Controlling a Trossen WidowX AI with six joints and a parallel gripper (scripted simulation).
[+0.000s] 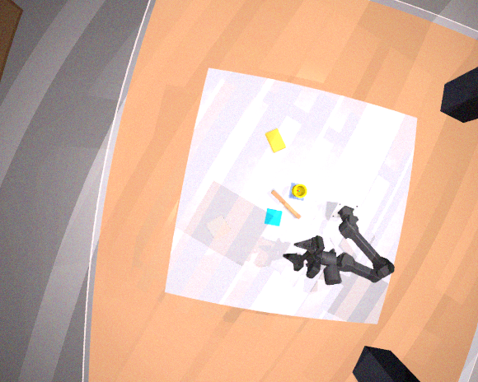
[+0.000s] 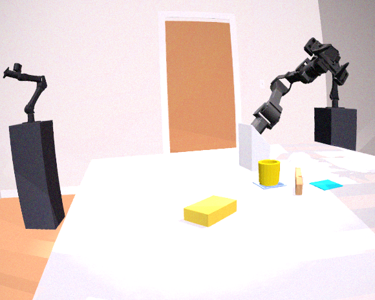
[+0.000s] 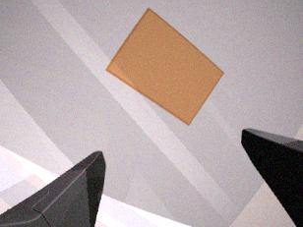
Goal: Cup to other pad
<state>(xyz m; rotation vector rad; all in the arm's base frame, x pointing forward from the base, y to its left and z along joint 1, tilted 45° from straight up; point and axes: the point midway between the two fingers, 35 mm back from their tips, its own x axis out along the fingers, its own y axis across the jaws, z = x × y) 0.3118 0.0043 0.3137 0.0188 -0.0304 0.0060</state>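
The yellow cup lies 38 cm below my gripper tip, 25 cm to the right of it and 6 cm behind it. Round my gripper tip: cyan pad 42 cm below, 7 cm to the right, 2 cm ahead; then thin wooden bar 41 cm below, 16 cm to the right, 2 cm behind.
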